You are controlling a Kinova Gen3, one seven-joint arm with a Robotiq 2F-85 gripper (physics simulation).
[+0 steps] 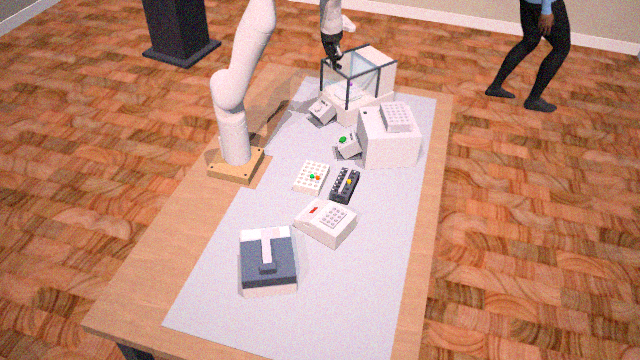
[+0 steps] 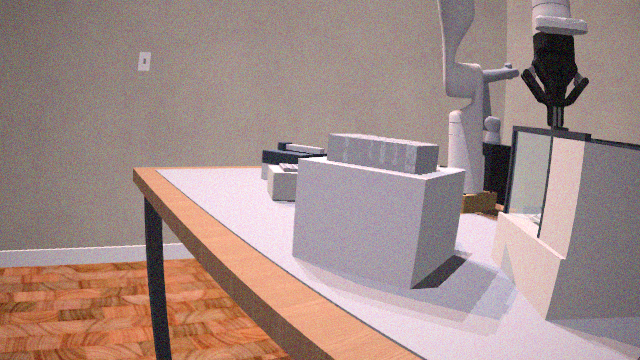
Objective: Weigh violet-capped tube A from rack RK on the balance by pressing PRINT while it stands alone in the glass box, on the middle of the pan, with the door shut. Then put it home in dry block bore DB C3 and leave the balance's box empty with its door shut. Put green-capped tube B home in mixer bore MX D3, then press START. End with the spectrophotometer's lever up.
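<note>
My gripper (image 1: 337, 65) (image 2: 556, 125) is shut and empty, fingers down at the top edge of the balance's glass box (image 1: 347, 77) (image 2: 551, 131). A violet cap (image 1: 351, 84) shows inside the box, over the pan; its exact centring and the door's state are unclear. A green-capped tube (image 1: 312, 176) stands beside an orange-capped one in the white rack (image 1: 303, 189). The dry block (image 1: 320, 232) has a red display and several bores. The mixer (image 1: 390, 145) (image 2: 357, 215) carries a pale bore block (image 1: 397, 116) (image 2: 380, 152). The blue-topped instrument (image 1: 251, 262) has a pale lever-like strip (image 1: 267, 247) along its top.
A button pod (image 1: 322, 110) stands before the balance, and a green-buttoned pod (image 1: 348, 145) stands beside the mixer. A dark rack (image 1: 341, 197) holds a yellow-capped tube (image 1: 349, 181). The arm's wooden base (image 1: 230, 172) (image 2: 479, 203) is at the table's side. A person (image 1: 537, 50) stands beyond the table.
</note>
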